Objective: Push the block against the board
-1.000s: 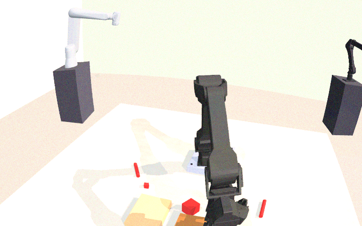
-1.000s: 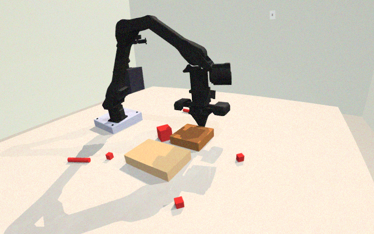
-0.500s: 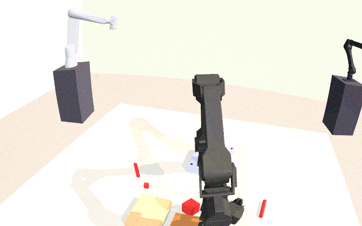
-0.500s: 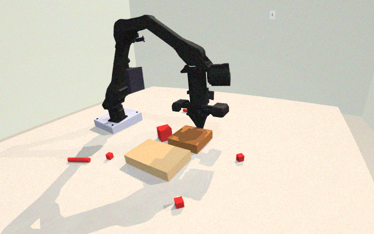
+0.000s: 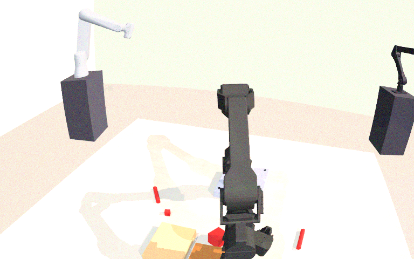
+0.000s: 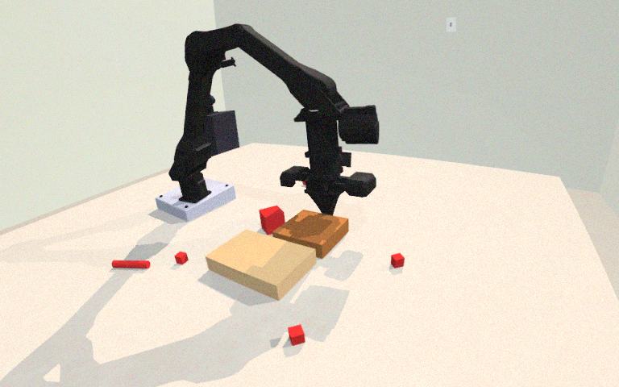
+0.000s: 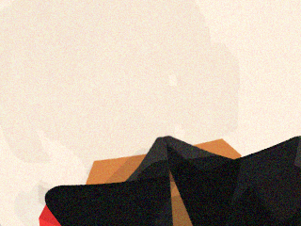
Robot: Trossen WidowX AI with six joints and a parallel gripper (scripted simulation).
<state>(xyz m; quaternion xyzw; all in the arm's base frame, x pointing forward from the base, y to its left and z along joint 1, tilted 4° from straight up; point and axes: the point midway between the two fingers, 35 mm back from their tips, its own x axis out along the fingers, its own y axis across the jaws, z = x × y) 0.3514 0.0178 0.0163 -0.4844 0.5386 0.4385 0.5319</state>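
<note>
The square block is 1 cm behind my gripper tip and 6 cm to the right of it. Round my gripper tip: board (6 cm behind, 18 cm to the right); red cube (10 cm behind, 5 cm to the right, 1 cm above).
</note>
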